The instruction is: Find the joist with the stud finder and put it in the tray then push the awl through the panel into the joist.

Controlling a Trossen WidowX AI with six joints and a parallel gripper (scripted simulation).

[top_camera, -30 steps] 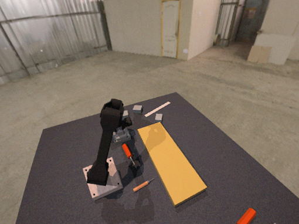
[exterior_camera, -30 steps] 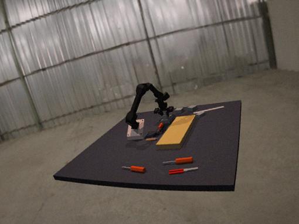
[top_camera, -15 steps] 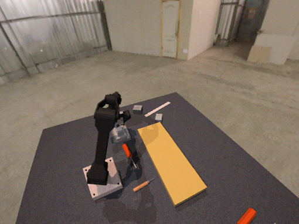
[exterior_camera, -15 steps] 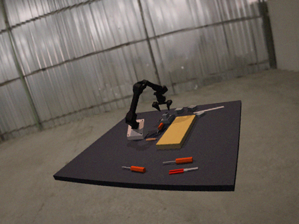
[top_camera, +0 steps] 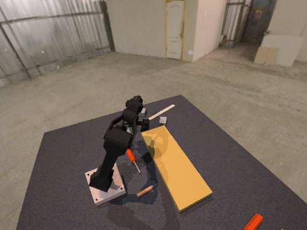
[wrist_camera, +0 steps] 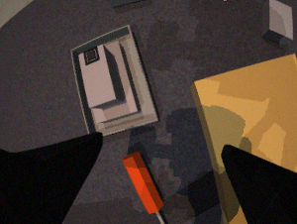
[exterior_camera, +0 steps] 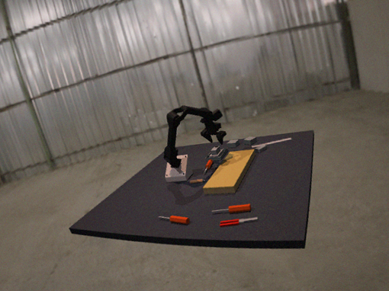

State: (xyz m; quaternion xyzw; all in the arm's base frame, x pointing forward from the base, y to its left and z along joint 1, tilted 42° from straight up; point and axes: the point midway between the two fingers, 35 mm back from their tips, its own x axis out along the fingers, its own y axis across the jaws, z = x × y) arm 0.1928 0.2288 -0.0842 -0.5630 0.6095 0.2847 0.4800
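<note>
The awl is 10 mm ahead of my gripper tip, 310 mm to the right of it and 120 mm below it. The rest, counted from my gripper tip: grey tray: 80 mm behind, 90 mm to the left, 120 mm below; then square light: 80 mm behind, 120 mm to the left, 70 mm below; then grey stud finder: 80 mm behind, 100 mm to the left, 80 mm below.
</note>
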